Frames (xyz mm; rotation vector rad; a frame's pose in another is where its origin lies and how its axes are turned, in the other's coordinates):
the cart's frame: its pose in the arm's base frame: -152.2 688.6 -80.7 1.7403 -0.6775 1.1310
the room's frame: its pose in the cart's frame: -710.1 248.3 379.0 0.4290 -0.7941 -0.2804
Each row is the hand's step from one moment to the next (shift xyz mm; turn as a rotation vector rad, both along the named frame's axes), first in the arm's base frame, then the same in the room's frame.
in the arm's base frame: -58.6 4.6 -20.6 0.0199 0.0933 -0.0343
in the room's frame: -59.2 17.9 7.0 -0.0300 -0.0961 -0.0118
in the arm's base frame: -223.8 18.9 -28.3 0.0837 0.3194 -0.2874
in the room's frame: -209.0 85.2 -17.6 -0.1491 -0.3968 0.1093
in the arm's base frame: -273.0 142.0 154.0 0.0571 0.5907 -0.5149
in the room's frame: -233.0 75.9 -241.6 -0.3537 -0.6799 0.1732
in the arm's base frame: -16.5 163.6 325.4 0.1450 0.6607 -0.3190
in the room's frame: 39.3 -7.1 -362.4 -0.2354 -0.7096 -0.0169
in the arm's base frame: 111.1 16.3 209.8 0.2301 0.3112 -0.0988
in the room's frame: 163.1 6.4 -173.1 0.0460 -0.3958 -0.0286
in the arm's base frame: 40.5 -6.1 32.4 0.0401 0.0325 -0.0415
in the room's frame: 48.4 -3.6 -19.2 0.0076 -0.0603 0.0264
